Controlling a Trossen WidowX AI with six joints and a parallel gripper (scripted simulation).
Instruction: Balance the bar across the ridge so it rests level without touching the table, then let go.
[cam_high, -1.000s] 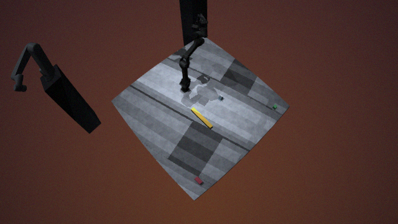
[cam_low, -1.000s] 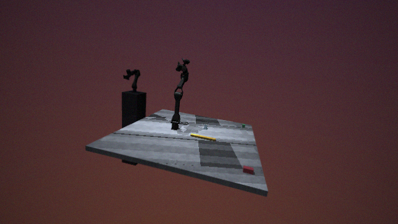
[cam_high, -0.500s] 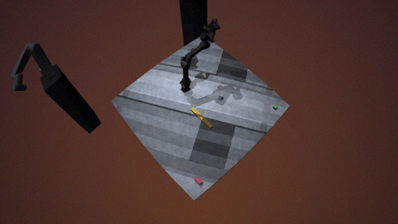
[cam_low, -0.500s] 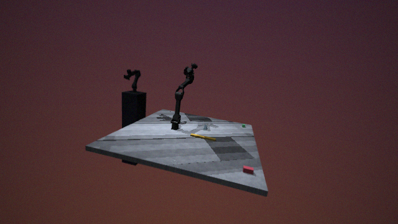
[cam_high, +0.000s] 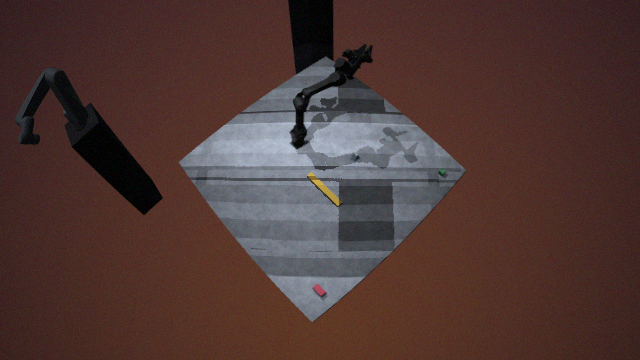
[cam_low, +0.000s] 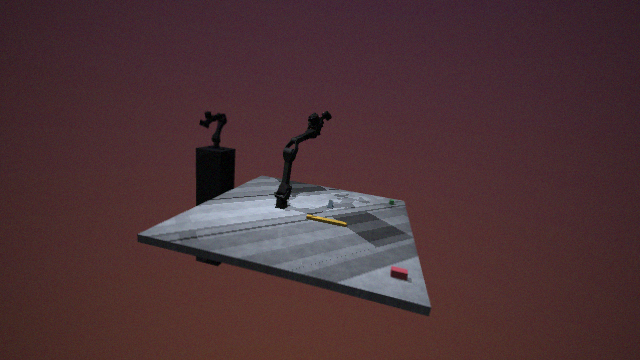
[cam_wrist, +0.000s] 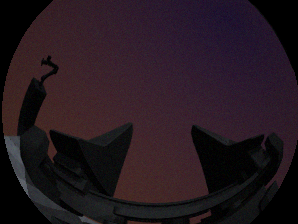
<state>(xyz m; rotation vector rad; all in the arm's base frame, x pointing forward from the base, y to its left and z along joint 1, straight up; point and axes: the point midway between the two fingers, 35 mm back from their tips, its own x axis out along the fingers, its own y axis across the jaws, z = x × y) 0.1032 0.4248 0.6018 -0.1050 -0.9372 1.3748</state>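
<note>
Now: the yellow bar 23 cm ahead of my gripper tip, 55 cm to the right of it and 61 cm below it. The rest, counted from my gripper tip: small red block (64 cm ahead, 95 cm to the right, 60 cm below); small green cube (64 cm ahead, 5 cm to the left, 60 cm below).
</note>
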